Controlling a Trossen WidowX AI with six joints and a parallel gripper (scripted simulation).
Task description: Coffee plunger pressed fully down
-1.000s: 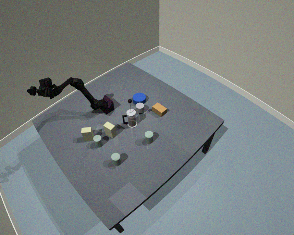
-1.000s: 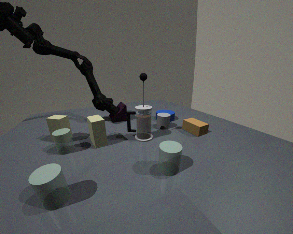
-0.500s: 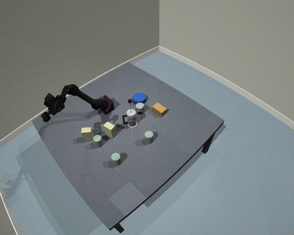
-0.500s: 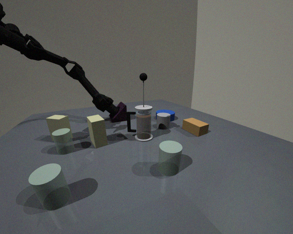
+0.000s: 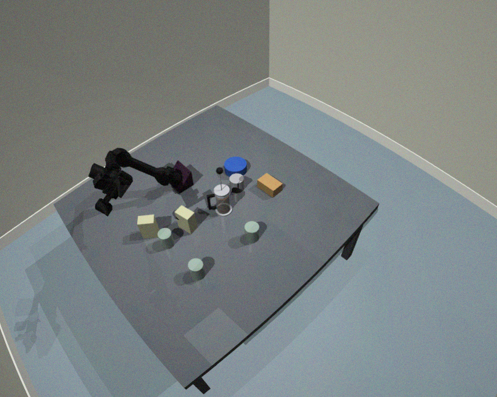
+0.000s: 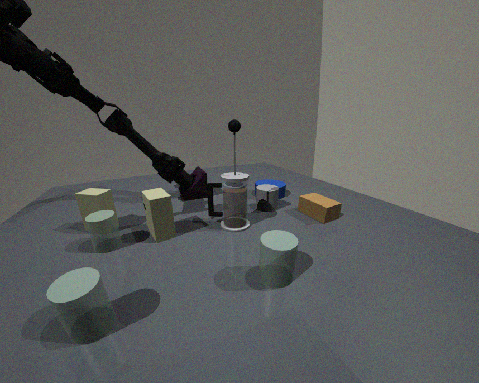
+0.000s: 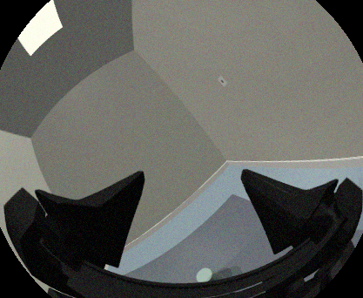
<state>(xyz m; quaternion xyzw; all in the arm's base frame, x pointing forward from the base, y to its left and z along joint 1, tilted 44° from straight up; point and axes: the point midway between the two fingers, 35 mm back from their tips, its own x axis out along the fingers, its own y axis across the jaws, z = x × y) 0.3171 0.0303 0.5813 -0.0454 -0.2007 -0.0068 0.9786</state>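
Right now my gripper tip is 11 cm past the glass coffee press, 47 cm to the right of it and 33 cm above it. The rest, counted from my gripper tip: grey cylinder: 19 cm behind, 62 cm to the left, 42 cm below; then orange box: 9 cm behind, 75 cm to the left, 43 cm below.
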